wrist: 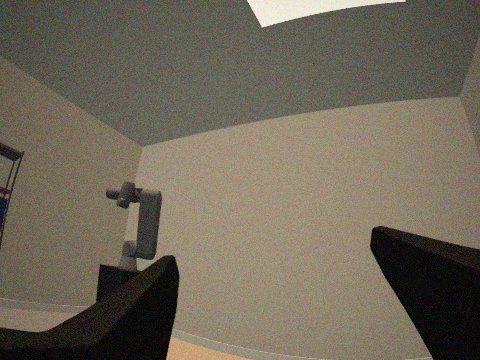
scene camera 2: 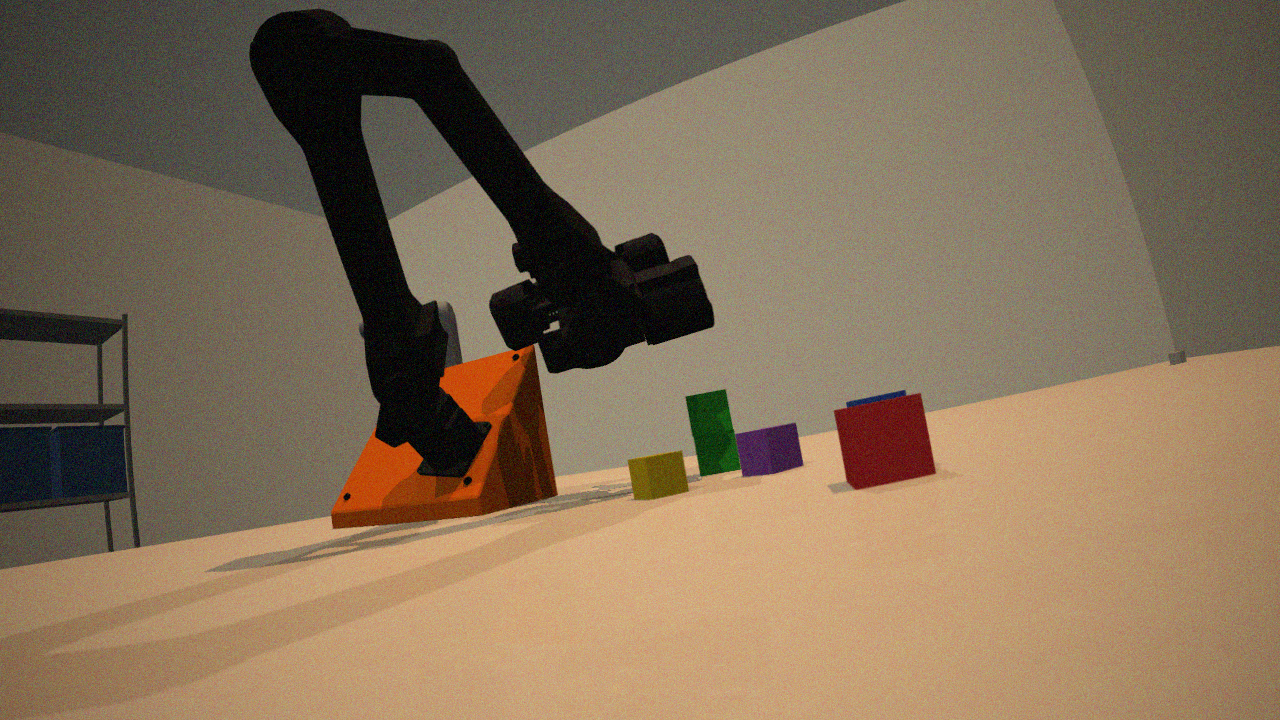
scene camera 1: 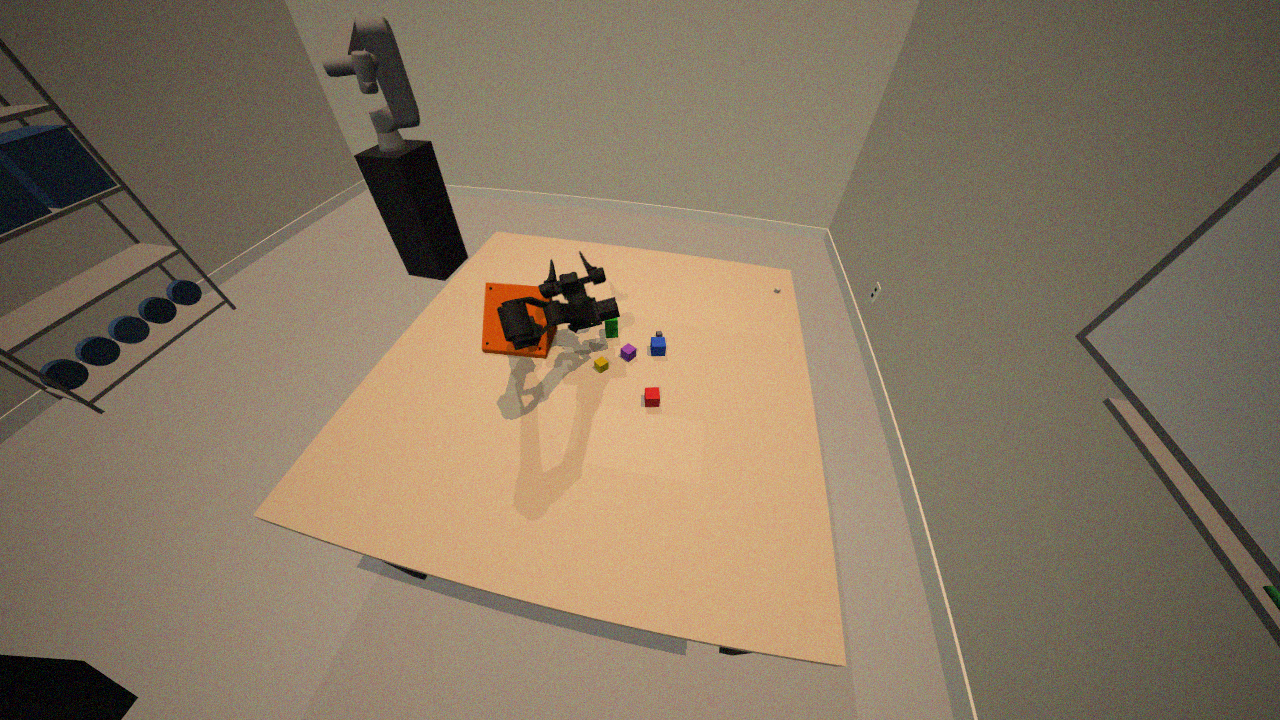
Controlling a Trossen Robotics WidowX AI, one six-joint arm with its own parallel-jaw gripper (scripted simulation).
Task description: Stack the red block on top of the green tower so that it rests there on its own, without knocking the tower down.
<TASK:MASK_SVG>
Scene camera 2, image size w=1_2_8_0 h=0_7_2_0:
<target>my gripper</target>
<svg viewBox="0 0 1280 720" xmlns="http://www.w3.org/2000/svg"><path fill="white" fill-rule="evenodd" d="M530 279L492 293L489 300L490 312L505 344L515 351L538 343L537 336L544 334L543 331L550 329L550 323L559 320L561 307L553 305L548 301L537 282L533 283ZM513 243L512 254L518 272L528 272L531 278L535 278L526 263L519 244ZM659 236L650 233L637 239L625 241L615 245L615 251L613 252L627 262L632 275L670 263L665 245Z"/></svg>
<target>red block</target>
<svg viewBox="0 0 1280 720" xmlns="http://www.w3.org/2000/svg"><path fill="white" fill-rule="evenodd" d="M921 393L833 410L838 428L837 433L842 450L841 454L848 484L853 486L855 490L936 474Z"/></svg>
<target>yellow block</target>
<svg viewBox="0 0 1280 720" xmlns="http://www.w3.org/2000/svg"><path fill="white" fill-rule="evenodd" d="M683 451L628 459L634 500L655 500L689 492Z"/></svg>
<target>purple block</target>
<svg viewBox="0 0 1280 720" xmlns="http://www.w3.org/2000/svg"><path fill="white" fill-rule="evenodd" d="M796 422L735 434L743 477L775 474L804 466Z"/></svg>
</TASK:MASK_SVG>
